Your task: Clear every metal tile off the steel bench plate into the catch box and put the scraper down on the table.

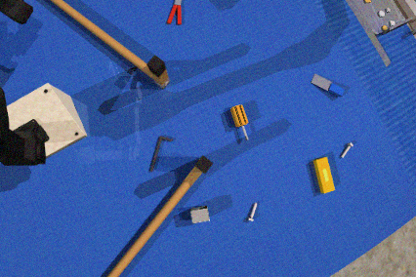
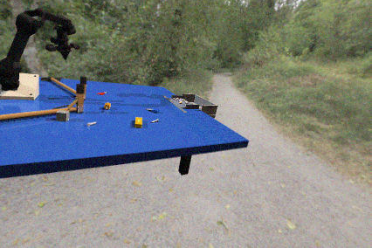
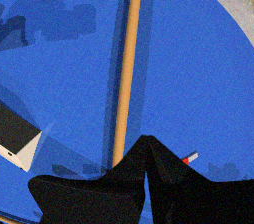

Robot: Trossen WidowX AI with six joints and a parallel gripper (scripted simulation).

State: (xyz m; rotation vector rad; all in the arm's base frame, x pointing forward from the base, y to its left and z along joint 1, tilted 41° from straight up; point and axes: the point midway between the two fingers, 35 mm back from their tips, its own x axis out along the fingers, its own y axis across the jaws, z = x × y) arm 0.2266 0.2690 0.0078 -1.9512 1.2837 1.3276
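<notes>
My gripper tip is now 15 cm above the long scraper and 3 cm to the right of it. Also, from my gripper tip: black hex key 37 cm to the right, 21 cm below, 4 cm ahead; then red-handled tool 25 cm ahead, 21 cm below, 5 cm to the right; then orange-handled tool 41 cm to the right, 24 cm ahead, 20 cm below.
</notes>
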